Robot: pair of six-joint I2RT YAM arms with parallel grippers.
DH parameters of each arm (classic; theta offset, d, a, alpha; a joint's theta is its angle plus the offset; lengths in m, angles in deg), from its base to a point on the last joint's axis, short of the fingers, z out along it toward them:
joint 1: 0 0.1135 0.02 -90
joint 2: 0 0 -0.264 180
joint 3: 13.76 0 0.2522 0
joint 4: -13.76 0 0.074 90
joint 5: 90 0 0 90
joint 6: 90 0.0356 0 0
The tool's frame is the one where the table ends.
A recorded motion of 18 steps. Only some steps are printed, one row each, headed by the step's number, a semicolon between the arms.
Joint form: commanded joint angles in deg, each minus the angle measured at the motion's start. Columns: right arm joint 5, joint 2, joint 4, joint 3, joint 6, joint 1; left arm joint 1, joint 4, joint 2, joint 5, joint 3, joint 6.
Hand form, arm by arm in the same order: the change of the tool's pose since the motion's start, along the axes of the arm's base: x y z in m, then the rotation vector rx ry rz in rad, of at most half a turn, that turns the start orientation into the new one. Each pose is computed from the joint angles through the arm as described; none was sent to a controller.
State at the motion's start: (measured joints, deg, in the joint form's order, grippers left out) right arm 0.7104 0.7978 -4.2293 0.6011 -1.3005 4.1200; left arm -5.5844 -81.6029 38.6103 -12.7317 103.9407 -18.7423
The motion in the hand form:
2: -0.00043 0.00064 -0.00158 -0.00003 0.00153 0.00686; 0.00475 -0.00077 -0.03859 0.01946 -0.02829 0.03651
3: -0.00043 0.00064 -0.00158 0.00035 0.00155 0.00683; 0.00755 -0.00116 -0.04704 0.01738 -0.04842 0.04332
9: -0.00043 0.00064 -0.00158 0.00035 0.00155 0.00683; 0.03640 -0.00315 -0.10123 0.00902 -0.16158 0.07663
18: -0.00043 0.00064 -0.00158 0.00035 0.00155 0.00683; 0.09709 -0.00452 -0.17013 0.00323 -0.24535 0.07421
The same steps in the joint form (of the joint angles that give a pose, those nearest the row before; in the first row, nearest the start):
2: -0.07 -0.61 -0.42 -0.28 0.00 0.33; 1.58 8.28 -9.14 -0.83 -15.65 1.09
3: -0.07 -0.61 -0.42 -0.28 0.02 0.33; 1.97 11.08 -11.19 -0.81 -19.34 1.07
9: -0.07 -0.61 -0.42 -0.28 0.02 0.33; 4.26 28.98 -21.83 -0.35 -41.37 1.05
18: -0.07 -0.61 -0.42 -0.28 0.02 0.33; 4.53 53.44 -26.84 0.09 -66.03 1.05

